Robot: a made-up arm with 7 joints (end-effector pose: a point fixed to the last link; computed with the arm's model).
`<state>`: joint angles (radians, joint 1 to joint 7).
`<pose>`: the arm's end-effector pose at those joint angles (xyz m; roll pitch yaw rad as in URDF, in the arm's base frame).
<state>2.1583 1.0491 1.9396 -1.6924 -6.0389 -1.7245 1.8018</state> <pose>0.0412 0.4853 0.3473 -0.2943 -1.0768 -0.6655</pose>
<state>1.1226 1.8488 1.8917 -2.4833 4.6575 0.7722 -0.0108</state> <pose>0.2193 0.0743 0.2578 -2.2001 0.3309 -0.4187</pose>
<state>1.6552 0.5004 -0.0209 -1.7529 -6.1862 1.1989 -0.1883</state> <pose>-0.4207 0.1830 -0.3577 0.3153 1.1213 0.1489</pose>
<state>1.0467 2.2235 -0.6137 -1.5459 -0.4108 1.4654 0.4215</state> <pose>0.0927 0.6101 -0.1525 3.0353 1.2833 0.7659</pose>
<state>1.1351 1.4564 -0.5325 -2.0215 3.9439 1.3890 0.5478</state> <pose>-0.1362 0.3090 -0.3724 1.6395 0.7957 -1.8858</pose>
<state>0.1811 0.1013 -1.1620 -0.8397 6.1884 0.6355 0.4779</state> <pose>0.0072 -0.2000 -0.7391 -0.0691 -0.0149 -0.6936</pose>
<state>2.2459 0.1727 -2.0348 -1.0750 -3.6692 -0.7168 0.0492</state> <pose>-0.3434 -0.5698 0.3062 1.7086 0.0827 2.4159</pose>
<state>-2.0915 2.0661 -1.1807 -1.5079 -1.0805 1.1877 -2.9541</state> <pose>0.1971 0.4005 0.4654 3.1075 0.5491 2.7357</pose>
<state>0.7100 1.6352 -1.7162 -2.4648 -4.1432 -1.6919 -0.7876</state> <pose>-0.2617 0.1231 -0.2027 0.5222 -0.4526 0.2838</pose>
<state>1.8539 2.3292 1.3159 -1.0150 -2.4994 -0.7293 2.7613</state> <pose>0.5227 0.5219 -0.0692 1.1553 0.5615 -0.6729</pose>
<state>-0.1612 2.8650 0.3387 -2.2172 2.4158 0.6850 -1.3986</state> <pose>0.3147 -0.0809 0.2956 0.5050 0.3846 -2.1410</pose>
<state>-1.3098 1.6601 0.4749 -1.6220 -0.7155 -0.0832 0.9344</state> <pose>0.0236 0.3127 0.5310 3.1354 0.3933 -2.0533</pose>
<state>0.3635 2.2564 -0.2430 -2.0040 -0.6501 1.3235 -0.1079</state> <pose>0.3773 0.3393 -0.0262 2.7539 1.0560 -0.1180</pose>
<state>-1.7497 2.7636 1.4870 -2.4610 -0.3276 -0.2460 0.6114</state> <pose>-0.3214 -0.1272 -0.0788 -1.4283 0.0729 0.3868</pose>
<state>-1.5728 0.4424 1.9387 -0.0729 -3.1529 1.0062 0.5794</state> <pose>0.7935 0.0972 0.0264 1.5800 -0.6127 -0.4100</pose>
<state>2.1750 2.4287 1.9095 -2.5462 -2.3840 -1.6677 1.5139</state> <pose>0.3087 0.0004 -0.0975 -0.3879 0.5077 3.1057</pose>
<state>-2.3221 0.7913 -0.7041 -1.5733 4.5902 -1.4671 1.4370</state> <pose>0.1656 -0.2593 0.5485 0.9200 1.0044 -2.8498</pose>
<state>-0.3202 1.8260 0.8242 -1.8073 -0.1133 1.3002 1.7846</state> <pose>0.1896 0.2493 0.4721 -2.3572 -0.2137 -3.1094</pose>
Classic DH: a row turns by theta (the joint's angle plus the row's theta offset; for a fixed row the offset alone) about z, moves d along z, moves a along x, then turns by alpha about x. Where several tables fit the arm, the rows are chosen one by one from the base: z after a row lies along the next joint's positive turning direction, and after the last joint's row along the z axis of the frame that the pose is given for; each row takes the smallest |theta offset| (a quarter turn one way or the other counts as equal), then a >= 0, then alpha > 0; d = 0 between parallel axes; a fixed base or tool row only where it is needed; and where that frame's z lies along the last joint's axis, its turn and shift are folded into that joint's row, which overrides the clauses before.
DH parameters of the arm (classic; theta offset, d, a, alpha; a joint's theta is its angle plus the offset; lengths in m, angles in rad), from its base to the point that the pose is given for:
base (fixed): 0 0 0 -1.2217
joint 1: 1.5708 0 0 1.5708
joint 2: 1.2217 0 0 -1.5708
joint 3: -1.5708 -0.4125 0.0463 -1.5708
joint 4: 0 0 -0.0466 1.5708
joint 5: 0 -0.3845 0 -1.5708
joint 6: 0 0 0 1.5708
joint 7: 0 0 0 0

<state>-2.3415 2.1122 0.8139 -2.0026 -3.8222 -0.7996 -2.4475</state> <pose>-0.4513 0.2309 0.0404 -1.0773 0.3786 -1.5913</pose>
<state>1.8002 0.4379 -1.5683 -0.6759 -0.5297 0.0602 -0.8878</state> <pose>-0.7411 -0.2316 0.0992 -1.5343 -0.9993 -1.0367</pose>
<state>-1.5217 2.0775 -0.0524 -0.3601 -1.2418 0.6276 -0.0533</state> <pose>-0.1097 0.6840 0.4017 2.0654 -0.5355 0.5465</pose>
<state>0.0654 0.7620 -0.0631 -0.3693 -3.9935 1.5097 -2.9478</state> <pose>0.0937 0.5401 -0.5834 0.7629 -0.8981 -1.7558</pose>
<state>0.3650 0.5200 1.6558 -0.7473 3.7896 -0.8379 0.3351</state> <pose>-0.2606 0.5794 -0.4456 0.4892 0.3048 -0.7096</pose>
